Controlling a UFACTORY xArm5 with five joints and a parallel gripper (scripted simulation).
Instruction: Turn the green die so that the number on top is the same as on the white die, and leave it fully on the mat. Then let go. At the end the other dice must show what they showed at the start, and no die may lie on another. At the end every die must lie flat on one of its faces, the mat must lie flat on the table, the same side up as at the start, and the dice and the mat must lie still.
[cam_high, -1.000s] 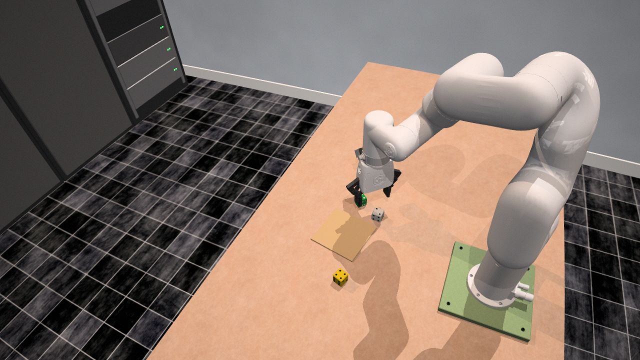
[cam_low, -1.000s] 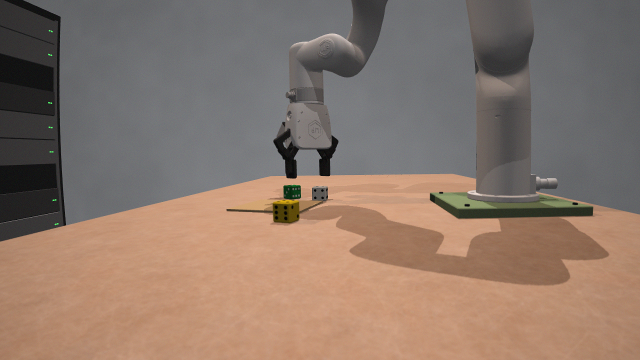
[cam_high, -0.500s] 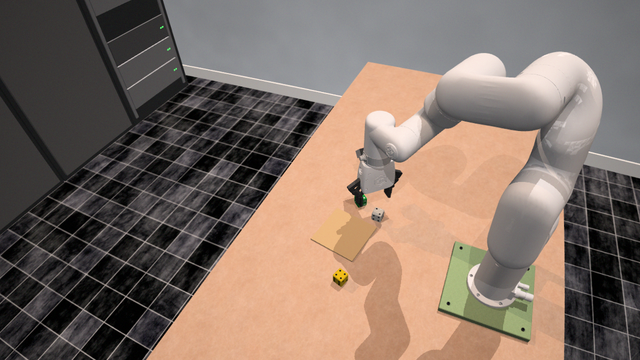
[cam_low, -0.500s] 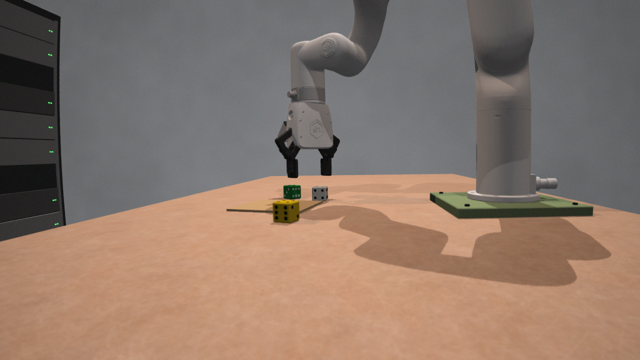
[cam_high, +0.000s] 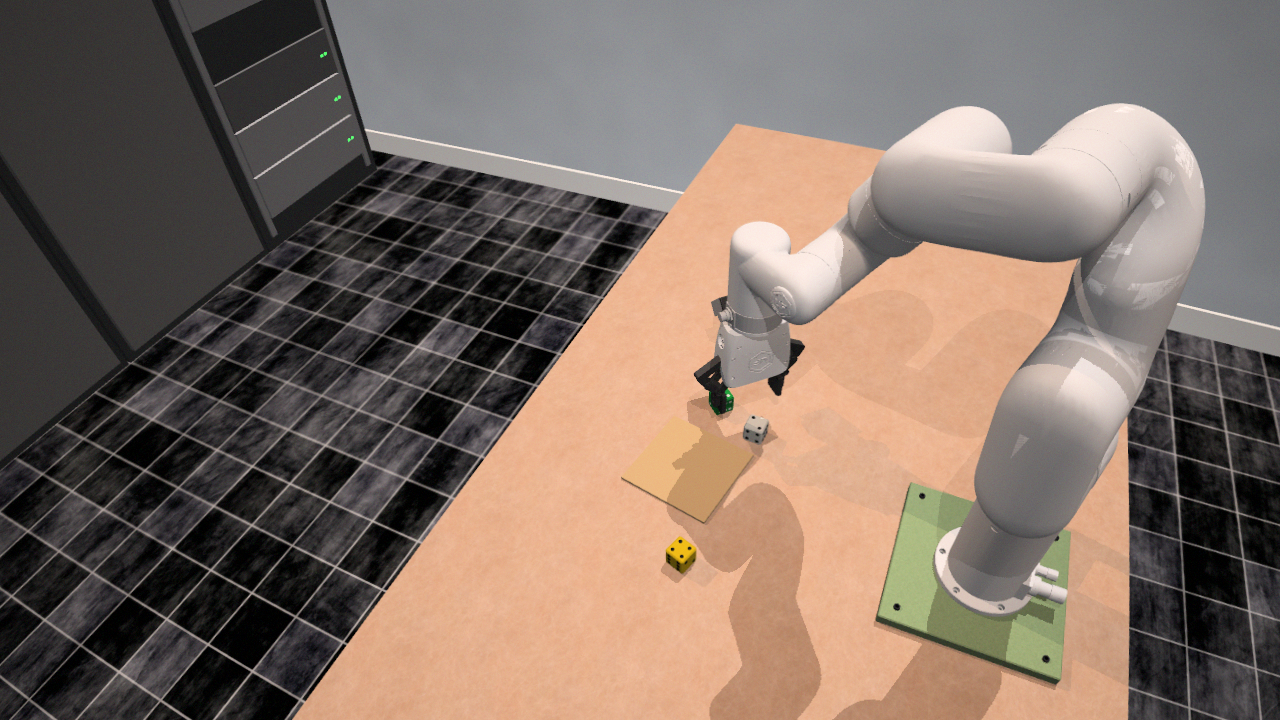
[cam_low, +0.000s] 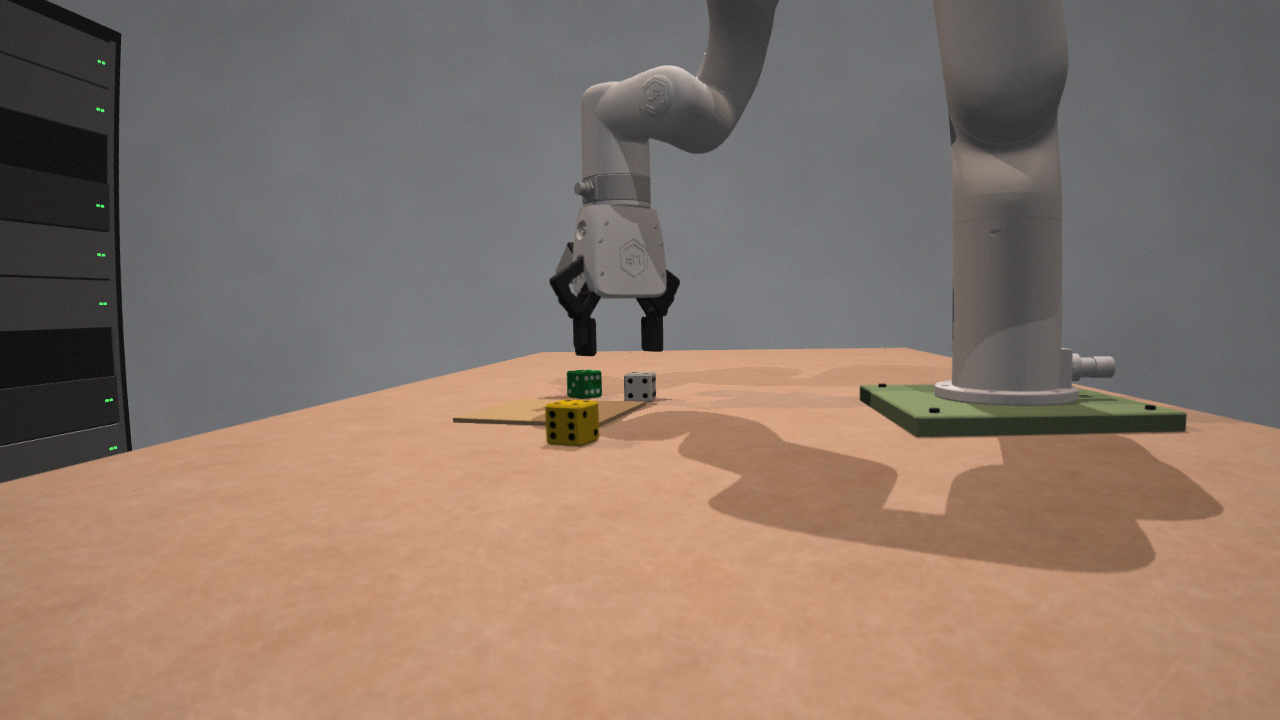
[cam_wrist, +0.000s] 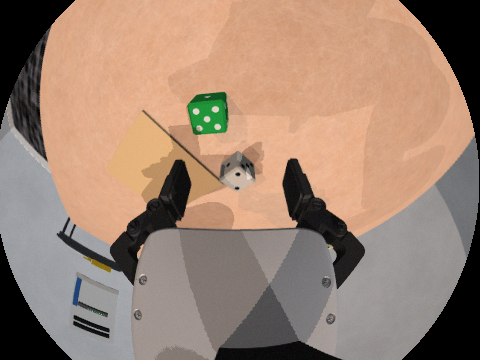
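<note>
Now: the white die 4 cm below my hand, 3 cm behind it and 2 cm to the left of it. Also, from my hand: tan mat 12 cm to the left, 6 cm below, 4 cm ahead; green die 4 cm below, 4 cm ahead, 1 cm to the right; yellow die 26 cm to the left, 4 cm below, 2 cm behind.
</note>
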